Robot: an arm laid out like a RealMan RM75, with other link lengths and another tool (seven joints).
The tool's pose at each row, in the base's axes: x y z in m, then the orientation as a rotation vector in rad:
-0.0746 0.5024 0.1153 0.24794 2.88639 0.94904
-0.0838 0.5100 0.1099 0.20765 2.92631 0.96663
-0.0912 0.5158 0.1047 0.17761 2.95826 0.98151
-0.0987 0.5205 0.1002 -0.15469 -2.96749 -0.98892
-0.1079 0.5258 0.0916 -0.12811 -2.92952 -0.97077
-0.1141 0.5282 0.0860 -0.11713 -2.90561 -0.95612
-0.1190 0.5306 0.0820 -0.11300 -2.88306 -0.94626
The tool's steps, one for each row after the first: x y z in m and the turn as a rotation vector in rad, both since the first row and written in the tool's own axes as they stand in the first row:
0.0106 0.0017 0.0075 -0.00077 0.04725 -0.01407
0.0192 0.0022 0.0140 -0.00166 0.08527 -0.02323
0.0275 0.0024 0.0193 -0.00259 0.11813 -0.02811
0.0379 0.0003 0.0280 0.00353 0.16357 -0.03002
0.0446 -0.0019 0.0330 0.00964 0.19157 -0.02777
0.0500 -0.0030 0.0369 0.01307 0.21547 -0.02218

